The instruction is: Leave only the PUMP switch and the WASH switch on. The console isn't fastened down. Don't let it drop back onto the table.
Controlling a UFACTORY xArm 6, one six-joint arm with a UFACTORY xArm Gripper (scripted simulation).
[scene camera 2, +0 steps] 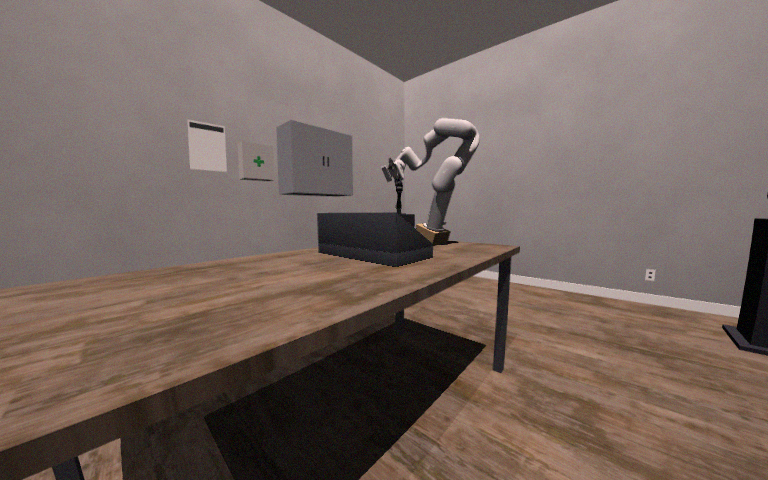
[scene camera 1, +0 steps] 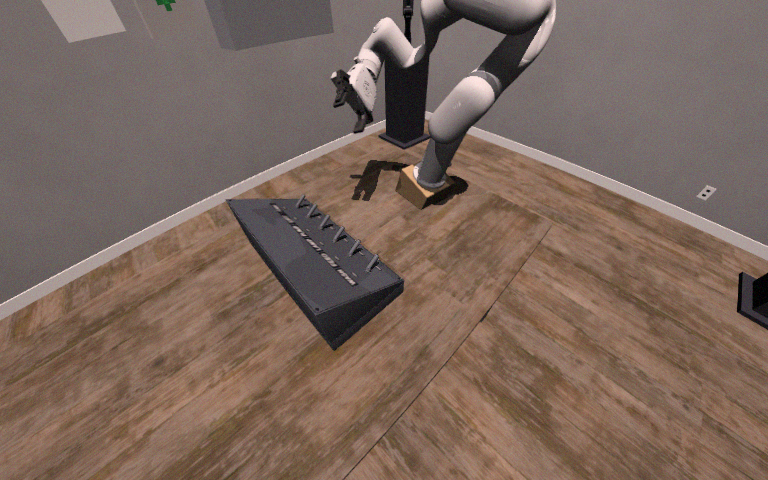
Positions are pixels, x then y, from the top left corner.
Labels:
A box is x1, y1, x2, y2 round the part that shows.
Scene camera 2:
dark grey wedge-shaped console: 386, 238 [317, 212, 432, 266]

